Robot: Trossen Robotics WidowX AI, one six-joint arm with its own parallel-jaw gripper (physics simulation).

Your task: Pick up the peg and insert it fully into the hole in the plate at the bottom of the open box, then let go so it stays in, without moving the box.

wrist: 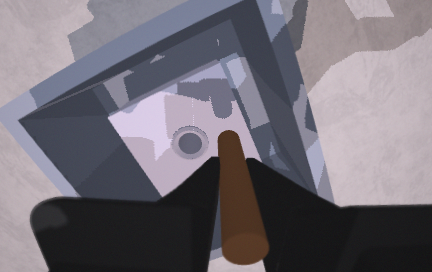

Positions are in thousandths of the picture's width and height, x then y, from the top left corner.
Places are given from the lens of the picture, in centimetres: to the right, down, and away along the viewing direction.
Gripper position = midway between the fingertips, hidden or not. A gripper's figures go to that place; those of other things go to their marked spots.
my gripper (536,608): 1, 2, 11
brown peg (561,851): 1, 3, 6
blue-grey box (145,454): -11, -1, 14
pale plate (397,480): -3, 0, 16
The marked spots on the brown peg and the pale plate are 11 cm apart.
